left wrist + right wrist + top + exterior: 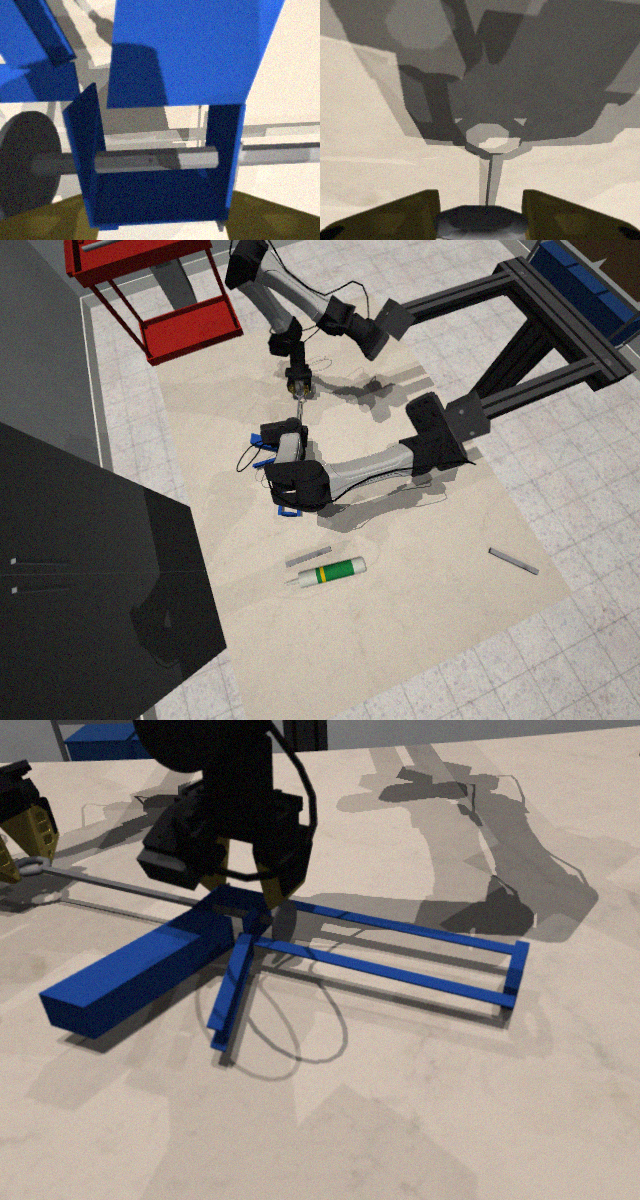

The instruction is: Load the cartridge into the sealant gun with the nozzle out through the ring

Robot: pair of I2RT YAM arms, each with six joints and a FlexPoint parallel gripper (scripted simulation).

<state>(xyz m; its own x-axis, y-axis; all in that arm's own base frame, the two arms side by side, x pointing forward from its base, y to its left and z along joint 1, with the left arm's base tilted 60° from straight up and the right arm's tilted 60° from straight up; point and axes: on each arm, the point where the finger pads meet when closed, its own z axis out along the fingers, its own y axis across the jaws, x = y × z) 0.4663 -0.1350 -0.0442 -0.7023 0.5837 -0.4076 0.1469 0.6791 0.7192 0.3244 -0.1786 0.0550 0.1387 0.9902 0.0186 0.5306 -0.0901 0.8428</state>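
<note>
Now: the thumb plate 3 cm to the right of my left hand and 1 cm below it. Round my left hand: cartridge 44 cm to the left, 10 cm ahead, 2 cm below; plunger rod 10 cm to the right, 3 cm behind, 1 cm below.
</note>
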